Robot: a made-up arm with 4 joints.
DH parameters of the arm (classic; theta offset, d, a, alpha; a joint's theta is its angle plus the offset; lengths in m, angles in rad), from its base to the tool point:
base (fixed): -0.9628 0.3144 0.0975 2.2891
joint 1: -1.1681 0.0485 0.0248 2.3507
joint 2: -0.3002 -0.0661 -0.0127 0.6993
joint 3: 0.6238 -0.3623 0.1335 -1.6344
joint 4: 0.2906 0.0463 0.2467 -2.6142
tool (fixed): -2.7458 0.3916 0 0
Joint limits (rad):
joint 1: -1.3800..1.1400
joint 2: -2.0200..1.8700
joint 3: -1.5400..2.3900
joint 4: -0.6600..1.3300
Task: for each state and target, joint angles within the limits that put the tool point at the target. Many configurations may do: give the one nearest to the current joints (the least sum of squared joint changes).
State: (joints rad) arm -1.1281 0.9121 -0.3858 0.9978
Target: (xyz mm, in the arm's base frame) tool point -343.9 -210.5 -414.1
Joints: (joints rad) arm -1.3800 0.5085 0.2302 0.5922
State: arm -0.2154 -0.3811 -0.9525 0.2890
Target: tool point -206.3 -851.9 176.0
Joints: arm 0.2291 -0.4130 -1.4601 -0.2914
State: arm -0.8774 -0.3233 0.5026 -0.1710
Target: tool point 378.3 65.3 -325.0
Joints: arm -0.6914 -0.6252 0.3906 -0.6575
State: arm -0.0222 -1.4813 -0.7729 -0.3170
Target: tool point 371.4 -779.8 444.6
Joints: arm 0.0726 -1.6737 0.0581 -0.1362
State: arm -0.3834 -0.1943 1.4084 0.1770
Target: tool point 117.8 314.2 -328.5
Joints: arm -0.8763 -0.8800 1.1789 -0.4391
